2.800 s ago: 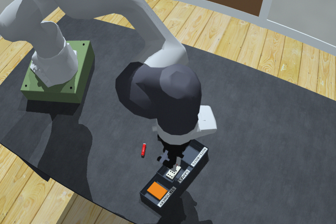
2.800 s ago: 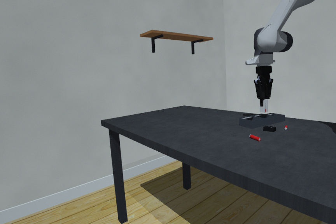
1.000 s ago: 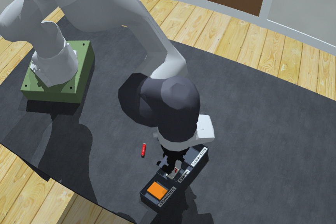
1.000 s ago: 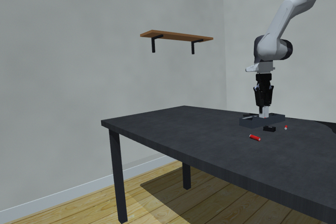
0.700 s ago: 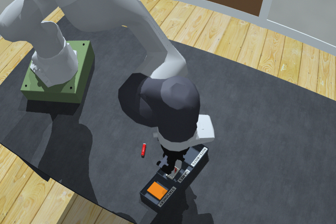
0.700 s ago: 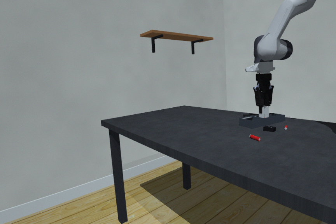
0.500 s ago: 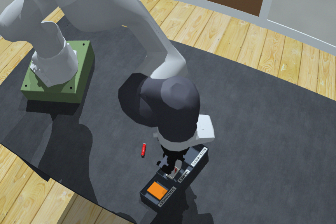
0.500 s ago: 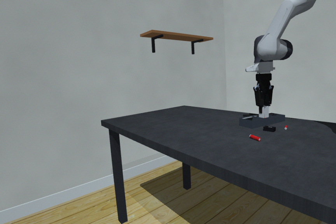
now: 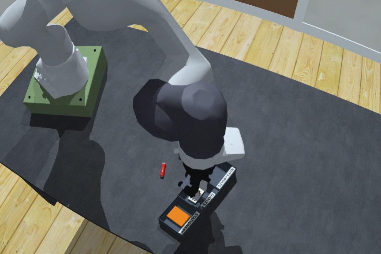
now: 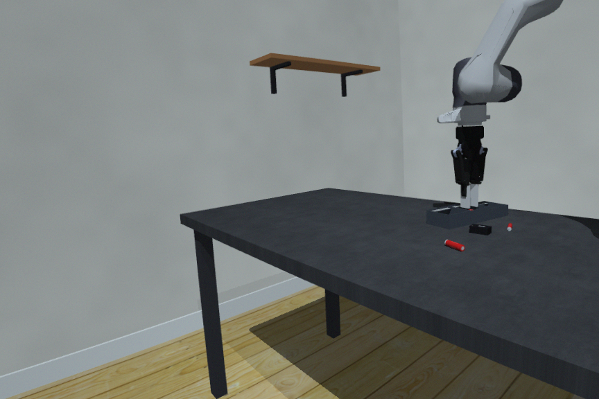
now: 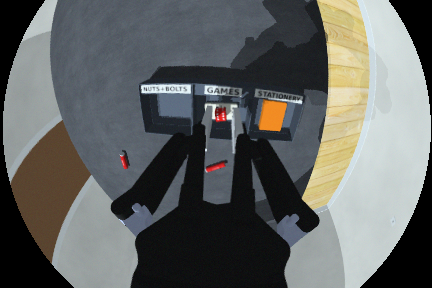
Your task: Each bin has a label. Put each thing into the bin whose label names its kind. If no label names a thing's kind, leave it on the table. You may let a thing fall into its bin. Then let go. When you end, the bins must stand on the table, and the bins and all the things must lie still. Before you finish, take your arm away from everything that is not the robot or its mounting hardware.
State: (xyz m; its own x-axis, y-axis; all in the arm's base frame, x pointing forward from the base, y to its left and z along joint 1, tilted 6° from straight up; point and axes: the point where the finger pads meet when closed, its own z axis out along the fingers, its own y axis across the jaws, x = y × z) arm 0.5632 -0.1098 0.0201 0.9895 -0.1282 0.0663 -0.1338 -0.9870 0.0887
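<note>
Now: the red die 1 cm behind my hand and 5 cm below it. The rest, counted from my hand: bin tray: 5 cm below; orange block: 2 cm behind, 8 cm to the right, 6 cm below; white domino: 6 cm below.
</note>
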